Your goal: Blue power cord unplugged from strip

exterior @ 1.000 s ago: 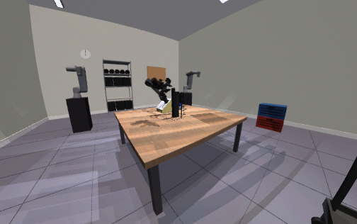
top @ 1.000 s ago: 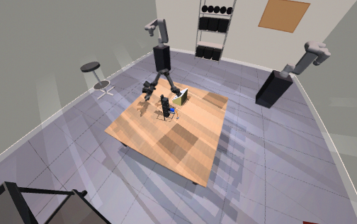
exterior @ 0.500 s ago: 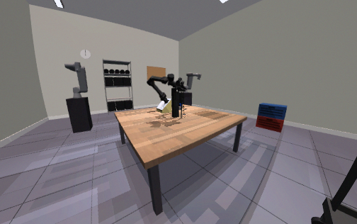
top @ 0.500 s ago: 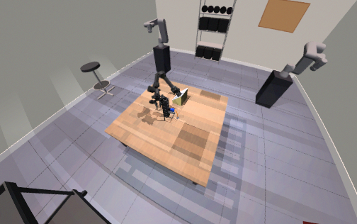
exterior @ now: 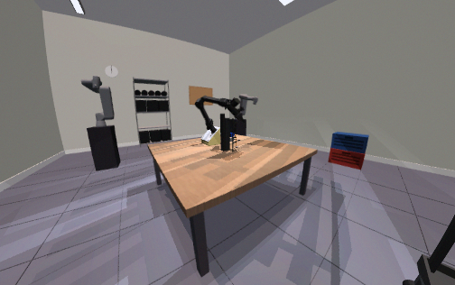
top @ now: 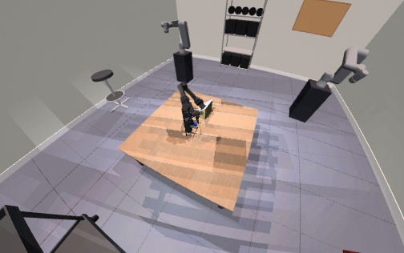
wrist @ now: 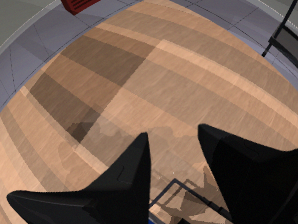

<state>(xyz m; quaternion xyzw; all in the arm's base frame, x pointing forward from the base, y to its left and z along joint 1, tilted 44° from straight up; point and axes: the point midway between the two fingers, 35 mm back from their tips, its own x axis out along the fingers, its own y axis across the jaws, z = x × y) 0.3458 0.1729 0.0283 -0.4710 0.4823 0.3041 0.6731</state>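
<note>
Now: gripper tip 80 mm past the blue plug, 100 mm to the left of it and 120 mm above it.
</note>
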